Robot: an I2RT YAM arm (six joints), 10 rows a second.
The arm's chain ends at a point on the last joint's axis. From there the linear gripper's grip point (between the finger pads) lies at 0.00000 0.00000 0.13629 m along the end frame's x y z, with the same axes.
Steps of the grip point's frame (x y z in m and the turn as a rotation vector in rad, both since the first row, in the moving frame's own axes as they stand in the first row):
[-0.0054, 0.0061, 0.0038, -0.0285, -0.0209, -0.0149]
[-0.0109, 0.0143, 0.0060, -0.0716, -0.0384, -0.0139]
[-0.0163, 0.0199, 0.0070, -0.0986, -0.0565, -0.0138]
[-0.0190, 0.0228, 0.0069, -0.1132, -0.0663, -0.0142]
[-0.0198, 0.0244, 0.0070, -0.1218, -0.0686, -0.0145]
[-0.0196, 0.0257, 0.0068, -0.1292, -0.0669, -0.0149]
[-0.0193, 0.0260, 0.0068, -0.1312, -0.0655, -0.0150]
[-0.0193, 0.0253, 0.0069, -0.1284, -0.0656, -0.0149]
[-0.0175, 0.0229, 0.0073, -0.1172, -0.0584, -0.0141]
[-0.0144, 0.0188, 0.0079, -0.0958, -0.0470, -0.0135]
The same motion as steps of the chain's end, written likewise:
[-0.0026, 0.0022, 0.0039, -0.0285, -0.0209, -0.0149]
[-0.0057, 0.0045, 0.0064, -0.0716, -0.0384, -0.0139]
[-0.0087, 0.0064, 0.0079, -0.0986, -0.0565, -0.0138]
[-0.0101, 0.0074, 0.0081, -0.1132, -0.0663, -0.0142]
[-0.0106, 0.0078, 0.0083, -0.1218, -0.0686, -0.0145]
[-0.0106, 0.0081, 0.0082, -0.1292, -0.0669, -0.0149]
[-0.0105, 0.0081, 0.0083, -0.1312, -0.0655, -0.0150]
[-0.0105, 0.0078, 0.0083, -0.1284, -0.0656, -0.0149]
[-0.0097, 0.0069, 0.0085, -0.1172, -0.0584, -0.0141]
[-0.0081, 0.0057, 0.0087, -0.0958, -0.0470, -0.0135]

